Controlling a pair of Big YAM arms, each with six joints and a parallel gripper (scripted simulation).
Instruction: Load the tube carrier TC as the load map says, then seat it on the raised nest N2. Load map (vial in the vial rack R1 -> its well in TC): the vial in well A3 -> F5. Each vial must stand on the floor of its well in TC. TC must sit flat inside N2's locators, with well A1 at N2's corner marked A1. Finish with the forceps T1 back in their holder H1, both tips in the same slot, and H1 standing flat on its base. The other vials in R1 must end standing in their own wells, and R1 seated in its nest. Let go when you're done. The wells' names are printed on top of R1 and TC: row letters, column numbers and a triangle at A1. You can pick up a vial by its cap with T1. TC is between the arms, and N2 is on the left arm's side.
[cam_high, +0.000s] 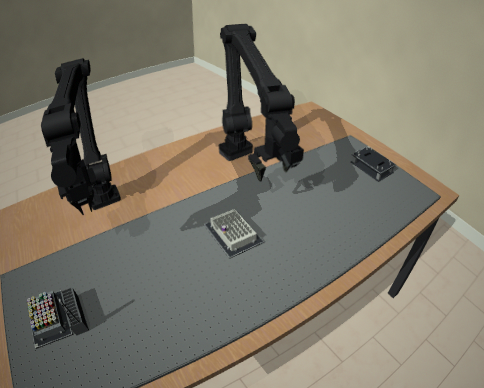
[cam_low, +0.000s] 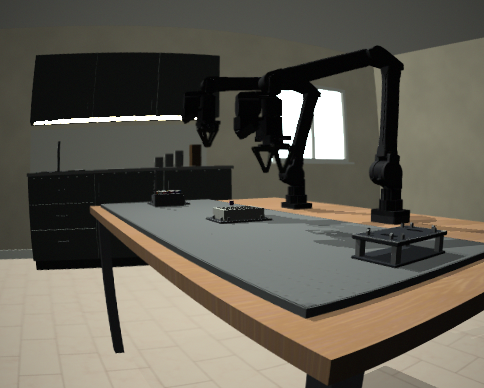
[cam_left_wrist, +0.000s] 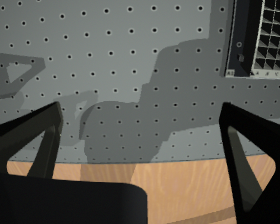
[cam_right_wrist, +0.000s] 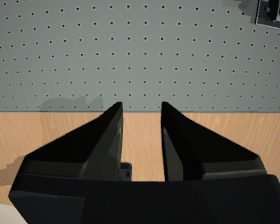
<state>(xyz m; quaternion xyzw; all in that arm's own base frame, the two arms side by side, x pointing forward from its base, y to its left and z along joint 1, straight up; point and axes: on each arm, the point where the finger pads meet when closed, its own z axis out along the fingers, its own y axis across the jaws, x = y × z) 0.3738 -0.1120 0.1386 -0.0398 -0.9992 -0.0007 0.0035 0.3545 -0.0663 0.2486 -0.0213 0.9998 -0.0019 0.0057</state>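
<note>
The tube carrier TC lies 16 cm to the right of my left hand, 13 cm below it and 3 cm ahead of it. Round my left hand: holder H1: 71 cm to the right, 14 cm below, 9 cm ahead.
</note>
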